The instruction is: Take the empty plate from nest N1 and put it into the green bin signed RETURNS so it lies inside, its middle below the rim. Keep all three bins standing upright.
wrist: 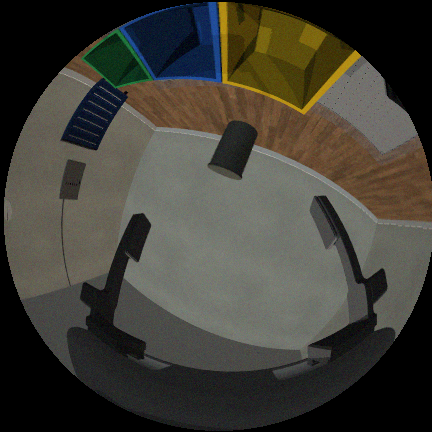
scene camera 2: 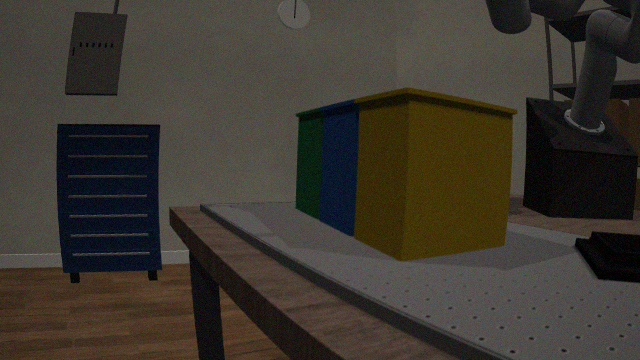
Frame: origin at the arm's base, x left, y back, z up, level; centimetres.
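Seen in the pictures: hand, its tool point: [wrist: 226, 231]; arm's base, origin of its link: [scene camera 2: 583, 123].
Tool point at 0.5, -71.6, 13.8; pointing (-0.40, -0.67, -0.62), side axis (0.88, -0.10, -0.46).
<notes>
Pixels of each thing's top centre, then the offset from my tool point to it, as dx, dy, dz. Level surfaces: height alone.
- green bin, centre of its top: [scene camera 2: 353, 114] -26.3, +9.6, -19.1
- blue bin, centre of its top: [scene camera 2: 388, 109] [wrist: 170, 43] -13.4, +6.6, -19.1
- yellow bin, centre of its top: [scene camera 2: 438, 103] [wrist: 279, 53] -0.5, +3.7, -19.1
- black block, centre of its top: [scene camera 2: 631, 242] +24.4, +14.8, -34.4
- grey perforated board, height of its surface: dz -37.0
My gripper [wrist: 230, 225] is open with nothing between its wide-spread fingers; in the scene view the gripper does not show. The green bin [scene camera 2: 309, 162] [wrist: 111, 59] stands upright at the far end of a row of three. The blue bin [scene camera 2: 340, 167] [wrist: 167, 42] stands upright in the middle, and the yellow bin [scene camera 2: 432, 180] [wrist: 282, 60] stands upright nearest the scene camera. All three are at the top of the wrist view, beyond the fingertips. The signs, the plate and nest N1 cannot be made out in either view.
A black block [scene camera 2: 617, 255] lies on the grey perforated board [scene camera 2: 475, 300] [wrist: 367, 110], right of the bins. The dark robot pedestal [scene camera 2: 575, 180] stands behind it. A dark cylinder [wrist: 234, 149] and a blue drawer cabinet [scene camera 2: 110, 200] [wrist: 94, 115] stand off the table.
</notes>
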